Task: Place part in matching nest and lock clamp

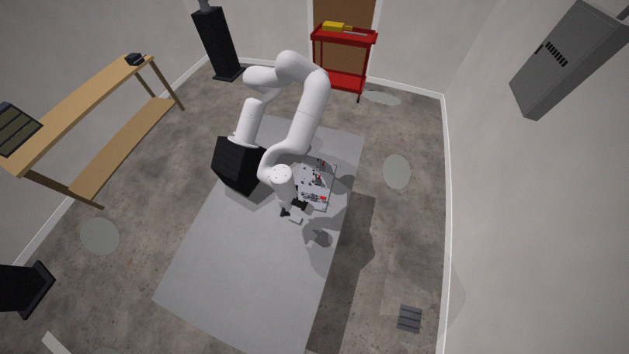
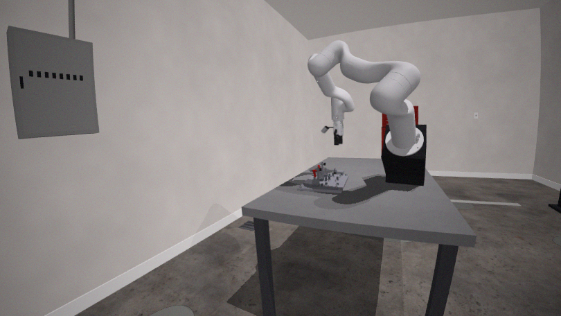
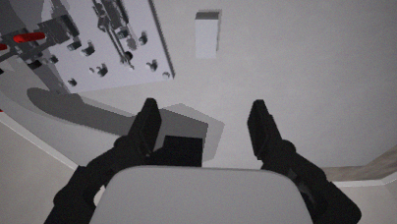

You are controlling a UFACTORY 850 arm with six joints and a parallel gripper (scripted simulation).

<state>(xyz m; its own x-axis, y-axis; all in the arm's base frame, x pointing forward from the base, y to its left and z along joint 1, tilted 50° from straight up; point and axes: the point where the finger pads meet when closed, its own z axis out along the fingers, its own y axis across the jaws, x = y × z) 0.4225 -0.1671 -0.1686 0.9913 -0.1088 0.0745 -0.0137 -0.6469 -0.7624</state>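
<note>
The grey block part lies 200 mm below my hand. Round my hand: grey fixture plate: 10 mm ahead, 260 mm to the left, 210 mm below.
</note>
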